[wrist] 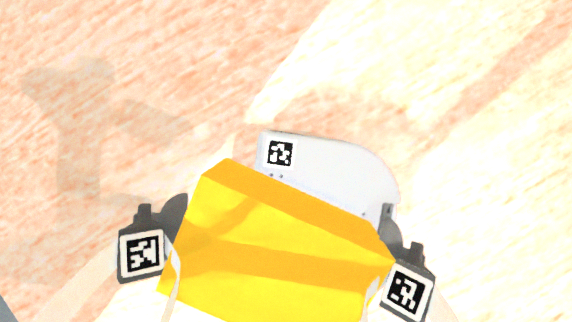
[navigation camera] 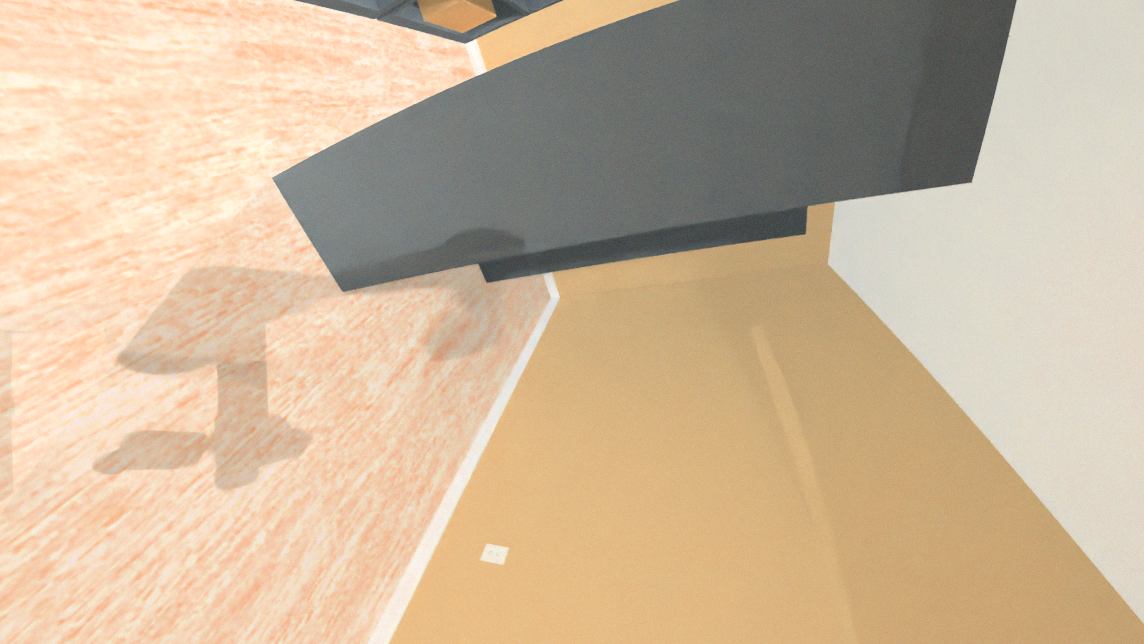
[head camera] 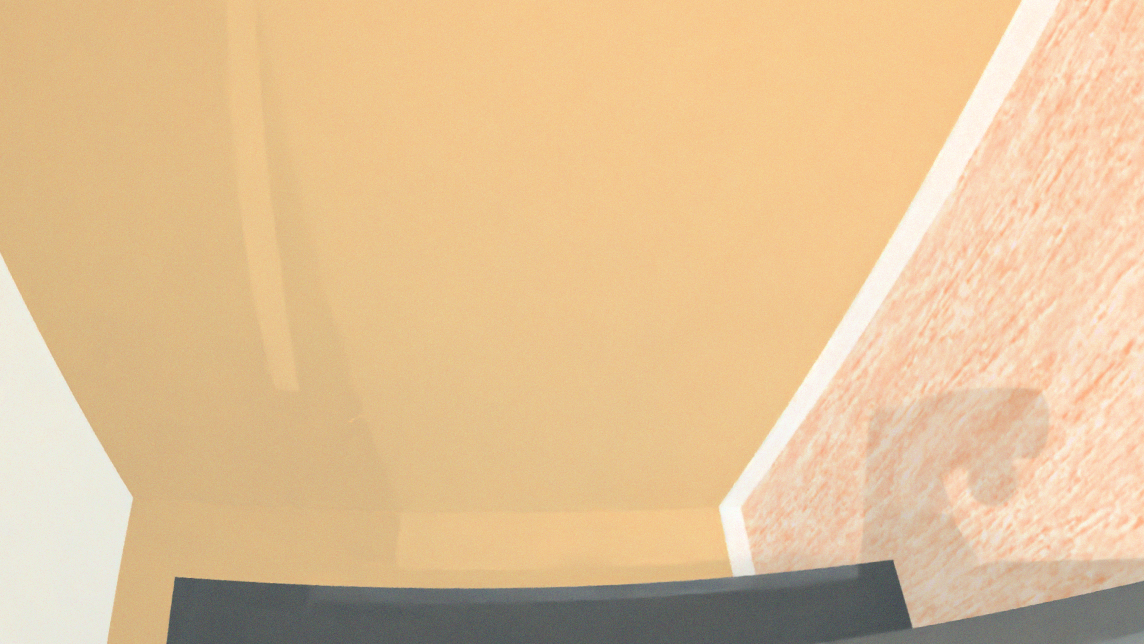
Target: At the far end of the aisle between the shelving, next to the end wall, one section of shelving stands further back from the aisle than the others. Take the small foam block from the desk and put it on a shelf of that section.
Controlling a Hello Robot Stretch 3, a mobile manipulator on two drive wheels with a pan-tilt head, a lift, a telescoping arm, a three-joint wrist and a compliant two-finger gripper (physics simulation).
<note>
In view: the gripper (wrist: 280,228), a yellow foam block (wrist: 247,240) and a ceiling (navigation camera: 1012,291).
The ceiling shows as well in the head camera view (head camera: 72,508). The navigation camera view misses the yellow foam block: it is out of frame. The head camera view misses the yellow foam block: it is out of frame.
</note>
